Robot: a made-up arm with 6 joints.
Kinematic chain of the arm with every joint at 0, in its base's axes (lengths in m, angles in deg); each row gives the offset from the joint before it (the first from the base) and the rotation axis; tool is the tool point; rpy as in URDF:
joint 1: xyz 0 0 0.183 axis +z
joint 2: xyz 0 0 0 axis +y
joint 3: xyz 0.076 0 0.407 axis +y
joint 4: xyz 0.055 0 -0.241 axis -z
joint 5: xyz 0 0 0 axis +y
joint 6: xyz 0.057 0 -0.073 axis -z
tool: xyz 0 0 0 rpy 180 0 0
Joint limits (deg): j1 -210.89..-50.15 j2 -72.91..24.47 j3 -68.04..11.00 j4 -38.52..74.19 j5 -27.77..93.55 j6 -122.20..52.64
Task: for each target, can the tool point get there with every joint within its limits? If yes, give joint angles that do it. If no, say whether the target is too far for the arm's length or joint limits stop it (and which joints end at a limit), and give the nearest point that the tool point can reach.
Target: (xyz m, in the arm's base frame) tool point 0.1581 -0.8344 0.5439
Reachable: no: too far | nearest point 0.0989 -0.5218 0.4159 | short by 0.343 m
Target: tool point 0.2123 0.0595 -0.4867
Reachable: no: joint limits stop it (at a limit: joint 1, joint 2, joint 4) | nearest point 0.1361 -0.1325 0.1879 | short by 0.705 m
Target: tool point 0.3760 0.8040 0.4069
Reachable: no: too far | nearest point 0.1267 0.2710 0.6798 | short by 0.649 m
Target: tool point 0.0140 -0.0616 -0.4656
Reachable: no: joint limits stop it (at a limit: joint 2) | nearest point 0.0396 -0.1742 0.1873 | short by 0.663 m
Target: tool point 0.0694 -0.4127 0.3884
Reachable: yes | joints -74.76 9.99 -48.49 43.62 -2.60 -65.59
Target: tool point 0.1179 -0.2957 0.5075
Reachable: yes | joints -67.14 -11.78 -52.24 38.40 31.80 -25.62
